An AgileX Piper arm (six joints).
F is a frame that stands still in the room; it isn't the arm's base.
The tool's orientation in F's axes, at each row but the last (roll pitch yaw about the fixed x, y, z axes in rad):
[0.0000 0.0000 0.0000]
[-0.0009 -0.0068 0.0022]
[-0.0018 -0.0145 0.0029]
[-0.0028 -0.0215 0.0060]
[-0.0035 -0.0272 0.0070]
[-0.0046 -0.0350 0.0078]
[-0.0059 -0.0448 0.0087]
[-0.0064 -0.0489 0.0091]
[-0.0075 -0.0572 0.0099]
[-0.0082 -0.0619 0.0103]
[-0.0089 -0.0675 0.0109]
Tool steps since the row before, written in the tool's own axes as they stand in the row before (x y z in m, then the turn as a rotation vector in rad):
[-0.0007 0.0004 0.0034 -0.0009 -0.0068 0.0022]
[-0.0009 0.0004 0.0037 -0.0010 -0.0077 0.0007]
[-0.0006 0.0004 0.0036 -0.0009 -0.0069 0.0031]
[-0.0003 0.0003 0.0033 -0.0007 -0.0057 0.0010]
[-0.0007 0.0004 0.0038 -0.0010 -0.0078 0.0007]
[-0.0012 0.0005 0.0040 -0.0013 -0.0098 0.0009]
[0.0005 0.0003 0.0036 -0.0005 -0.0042 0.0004]
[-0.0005 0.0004 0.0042 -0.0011 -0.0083 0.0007]
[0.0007 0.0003 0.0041 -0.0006 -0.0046 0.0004]
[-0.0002 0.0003 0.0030 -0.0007 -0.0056 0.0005]
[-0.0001 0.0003 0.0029 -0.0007 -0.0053 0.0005]
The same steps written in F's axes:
[-0.0007 0.0004 0.0034 -0.0009 -0.0068 0.0022]
[-0.0009 0.0004 0.0037 -0.0010 -0.0077 0.0007]
[-0.0007 0.0004 0.0036 -0.0009 -0.0069 0.0031]
[-0.0004 0.0003 0.0033 -0.0007 -0.0057 0.0010]
[-0.0008 0.0004 0.0038 -0.0010 -0.0078 0.0007]
[-0.0013 0.0005 0.0040 -0.0013 -0.0098 0.0009]
[0.0003 0.0003 0.0036 -0.0005 -0.0042 0.0004]
[-0.0007 0.0004 0.0042 -0.0011 -0.0083 0.0007]
[0.0005 0.0003 0.0041 -0.0006 -0.0046 0.0004]
[-0.0004 0.0003 0.0030 -0.0007 -0.0056 0.0005]
[-0.0003 0.0003 0.0029 -0.0007 -0.0053 0.0005]

